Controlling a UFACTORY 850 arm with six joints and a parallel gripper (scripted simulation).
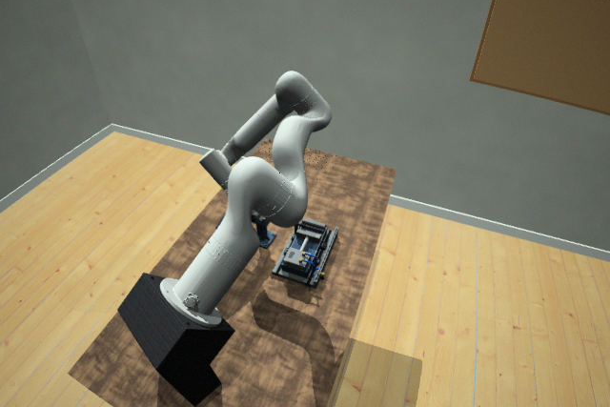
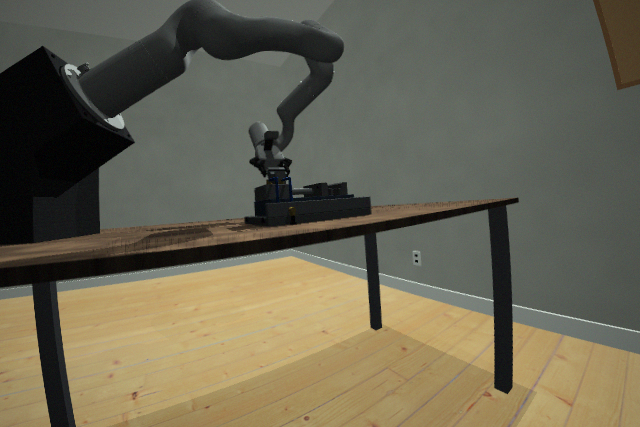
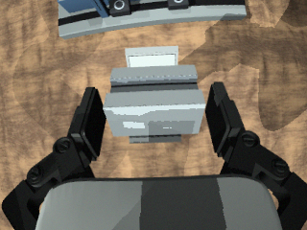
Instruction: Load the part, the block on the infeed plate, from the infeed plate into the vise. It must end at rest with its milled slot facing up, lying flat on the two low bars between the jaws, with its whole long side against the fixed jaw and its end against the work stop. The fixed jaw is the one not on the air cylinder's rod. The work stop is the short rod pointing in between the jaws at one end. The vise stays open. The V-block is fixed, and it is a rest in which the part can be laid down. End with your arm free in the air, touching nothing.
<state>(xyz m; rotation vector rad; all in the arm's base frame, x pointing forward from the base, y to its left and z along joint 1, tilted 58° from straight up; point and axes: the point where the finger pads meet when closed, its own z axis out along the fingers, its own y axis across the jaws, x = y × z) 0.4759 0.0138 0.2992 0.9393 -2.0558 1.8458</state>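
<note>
Now: hand 1 cm to the left of the part and 1 cm past it. Also, from my hand: cylinder rod (18 cm to the right, 13 cm behind, 9 cm below); work stop (18 cm to the right, 7 cm below, 3 cm behind); V-block post (11 cm below, 1 cm to the right, 1 cm behind).
</note>
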